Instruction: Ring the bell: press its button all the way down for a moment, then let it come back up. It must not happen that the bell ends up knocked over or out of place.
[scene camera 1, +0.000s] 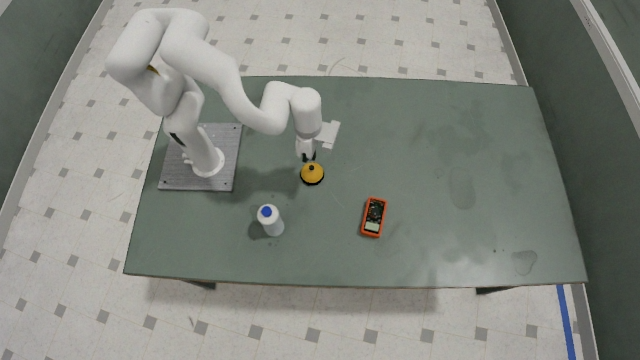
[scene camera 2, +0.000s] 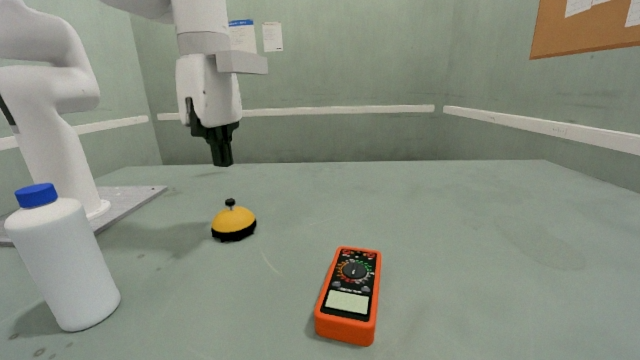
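Scene camera 2 shows a white bottle (scene camera 2: 53, 236) and a bell (scene camera 2: 234, 224).
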